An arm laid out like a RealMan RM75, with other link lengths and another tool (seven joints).
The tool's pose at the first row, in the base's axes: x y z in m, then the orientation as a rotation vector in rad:
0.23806, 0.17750, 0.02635, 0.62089, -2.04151, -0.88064
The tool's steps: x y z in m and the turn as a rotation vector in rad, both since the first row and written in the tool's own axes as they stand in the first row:
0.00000, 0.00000, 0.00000, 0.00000, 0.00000, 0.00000
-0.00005, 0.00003, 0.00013, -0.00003, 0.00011, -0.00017
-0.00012, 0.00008, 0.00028, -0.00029, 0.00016, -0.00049
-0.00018, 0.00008, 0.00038, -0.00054, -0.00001, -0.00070
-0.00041, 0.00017, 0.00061, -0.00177, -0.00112, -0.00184
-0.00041, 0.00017, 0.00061, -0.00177, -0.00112, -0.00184
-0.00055, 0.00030, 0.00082, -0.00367, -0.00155, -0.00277
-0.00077, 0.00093, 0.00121, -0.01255, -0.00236, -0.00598
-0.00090, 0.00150, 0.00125, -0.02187, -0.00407, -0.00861
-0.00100, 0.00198, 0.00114, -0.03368, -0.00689, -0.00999
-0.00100, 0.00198, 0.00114, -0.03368, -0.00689, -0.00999
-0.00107, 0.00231, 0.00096, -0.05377, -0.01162, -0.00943
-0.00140, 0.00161, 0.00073, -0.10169, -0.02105, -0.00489
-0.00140, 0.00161, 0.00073, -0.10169, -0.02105, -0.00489
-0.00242, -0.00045, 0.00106, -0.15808, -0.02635, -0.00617
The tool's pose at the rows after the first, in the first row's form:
0.23806, 0.17750, 0.02635, 0.62089, -2.04151, -0.88064
0.23798, 0.17760, 0.02629, 0.62109, -2.04137, -0.88072
0.23789, 0.17773, 0.02623, 0.62131, -2.04113, -0.88113
0.23784, 0.17781, 0.02616, 0.62134, -2.04112, -0.88158
0.23776, 0.17811, 0.02602, 0.62153, -2.04126, -0.88396
0.23776, 0.17811, 0.02602, 0.62153, -2.04126, -0.88396
0.23765, 0.17836, 0.02596, 0.62135, -2.04044, -0.88655
0.23738, 0.17906, 0.02617, 0.61966, -2.03572, -0.89741
0.23735, 0.17952, 0.02652, 0.61681, -2.03160, -0.90877
0.23744, 0.17985, 0.02689, 0.61088, -2.02720, -0.92231
0.23744, 0.17985, 0.02689, 0.61088, -2.02720, -0.92231
0.23759, 0.18005, 0.02718, 0.59767, -2.01994, -0.94355
0.23804, 0.17974, 0.02659, 0.56319, -2.00082, -0.99104
0.23804, 0.17974, 0.02659, 0.56319, -2.00082, -0.99104
0.23857, 0.17925, 0.02438, 0.53137, -1.97110, -1.04721

